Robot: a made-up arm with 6 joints. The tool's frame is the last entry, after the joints. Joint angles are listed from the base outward.
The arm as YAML. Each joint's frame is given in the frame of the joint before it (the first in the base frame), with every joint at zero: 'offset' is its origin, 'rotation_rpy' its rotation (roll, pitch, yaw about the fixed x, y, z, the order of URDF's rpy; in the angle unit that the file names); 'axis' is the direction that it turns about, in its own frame. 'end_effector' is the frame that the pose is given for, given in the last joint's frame.
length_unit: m
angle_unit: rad
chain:
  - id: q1
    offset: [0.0, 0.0, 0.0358]
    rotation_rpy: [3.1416, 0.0, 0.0]
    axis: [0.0, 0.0, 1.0]
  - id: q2
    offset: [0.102, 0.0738, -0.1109]
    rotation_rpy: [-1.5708, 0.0, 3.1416]
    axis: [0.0, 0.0, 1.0]
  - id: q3
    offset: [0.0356, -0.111, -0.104]
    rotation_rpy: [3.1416, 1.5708, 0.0]
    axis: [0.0, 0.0, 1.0]
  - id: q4
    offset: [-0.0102, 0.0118, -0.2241]
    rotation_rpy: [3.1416, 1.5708, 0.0]
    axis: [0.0, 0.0, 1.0]
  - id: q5
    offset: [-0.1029, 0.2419, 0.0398]
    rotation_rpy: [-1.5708, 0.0, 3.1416]
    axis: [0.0, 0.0, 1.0]
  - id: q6
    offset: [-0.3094, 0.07, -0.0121]
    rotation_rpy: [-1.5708, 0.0, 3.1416]
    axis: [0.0, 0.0, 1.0]
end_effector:
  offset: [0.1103, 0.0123, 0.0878]
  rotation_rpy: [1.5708, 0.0, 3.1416]
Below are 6 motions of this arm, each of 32 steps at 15 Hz.
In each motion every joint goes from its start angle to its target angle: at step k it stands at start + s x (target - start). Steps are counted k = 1, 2, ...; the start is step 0. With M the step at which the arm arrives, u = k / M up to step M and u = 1 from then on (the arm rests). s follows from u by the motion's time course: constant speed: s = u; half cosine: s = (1 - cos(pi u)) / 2; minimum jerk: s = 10 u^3 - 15 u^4 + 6 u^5.
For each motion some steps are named. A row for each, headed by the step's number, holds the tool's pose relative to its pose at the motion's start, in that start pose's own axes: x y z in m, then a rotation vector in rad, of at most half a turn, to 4 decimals.
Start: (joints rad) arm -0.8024 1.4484 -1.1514 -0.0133 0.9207 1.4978
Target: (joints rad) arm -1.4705 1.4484 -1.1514 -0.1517 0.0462 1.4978
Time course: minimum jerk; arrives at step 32
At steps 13, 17, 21, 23, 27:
13: 0.0568 -0.0880 -0.0336 -0.3115 -0.2028 -0.0839
17: 0.0872 -0.1499 -0.0343 -0.5343 -0.3268 -0.1778
21: 0.1033 -0.2035 -0.0211 -0.7439 -0.4261 -0.2918
23: 0.1058 -0.2229 -0.0130 -0.8273 -0.4606 -0.3442
27: 0.1055 -0.2452 -0.0011 -0.9322 -0.4995 -0.4162

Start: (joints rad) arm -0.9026 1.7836 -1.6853 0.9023 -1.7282 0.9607
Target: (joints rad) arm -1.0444 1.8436 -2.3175 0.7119 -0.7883 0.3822
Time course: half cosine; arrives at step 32
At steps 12, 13, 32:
12: 0.0054 0.1721 0.0714 0.3176 -0.0052 -0.3340
13: 0.0125 0.1957 0.0866 0.3559 -0.0047 -0.3914
32: 0.2822 0.3847 0.3145 0.5795 0.0691 -1.3206

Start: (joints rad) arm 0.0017 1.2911 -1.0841 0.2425 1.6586 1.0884
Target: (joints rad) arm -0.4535 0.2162 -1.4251 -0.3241 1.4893 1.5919
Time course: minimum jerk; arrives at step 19
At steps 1, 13, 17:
1: 0.0000 0.0001 -0.0002 0.0018 0.0001 0.0009
13: 0.0876 0.1838 -0.1707 0.8702 -0.1684 0.7460
17: 0.1127 0.2619 -0.1828 0.9965 -0.2601 0.9220

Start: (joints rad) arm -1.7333 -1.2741 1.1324 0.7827 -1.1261 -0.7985
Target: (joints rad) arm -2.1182 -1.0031 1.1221 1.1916 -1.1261 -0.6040
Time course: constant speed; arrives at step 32
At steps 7, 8, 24, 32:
7: -0.0117 -0.0388 -0.0176 0.1351 0.0269 -0.0928
8: -0.0134 -0.0444 -0.0204 0.1553 0.0312 -0.1053
24: -0.0392 -0.1323 -0.0782 0.5038 0.1153 -0.2732
32: -0.0516 -0.1731 -0.1166 0.6939 0.1669 -0.3342

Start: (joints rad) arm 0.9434 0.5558 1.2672 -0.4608 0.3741 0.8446
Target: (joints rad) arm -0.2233 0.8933 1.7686 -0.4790 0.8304 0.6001
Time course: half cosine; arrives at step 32
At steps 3, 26, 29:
3: 0.0007 0.0115 0.0128 -0.0001 0.0143 -0.0141
26: 0.3133 0.5889 0.1829 -0.2307 0.2771 -0.8228
29: 0.3474 0.6228 0.1626 -0.2644 0.2675 -0.8843

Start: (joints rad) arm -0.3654 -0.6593 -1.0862 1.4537 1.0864 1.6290
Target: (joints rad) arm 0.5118 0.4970 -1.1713 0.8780 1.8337 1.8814
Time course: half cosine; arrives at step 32
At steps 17, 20, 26, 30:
17: 0.2628 0.0289 0.0951 0.5587 -0.1404 -0.4078
20: 0.3151 -0.0044 0.1057 0.6413 -0.1837 -0.5011
26: 0.3682 -0.0750 0.1055 0.7196 -0.2399 -0.6333
30: 0.3769 -0.1007 0.1014 0.7328 -0.2526 -0.6728

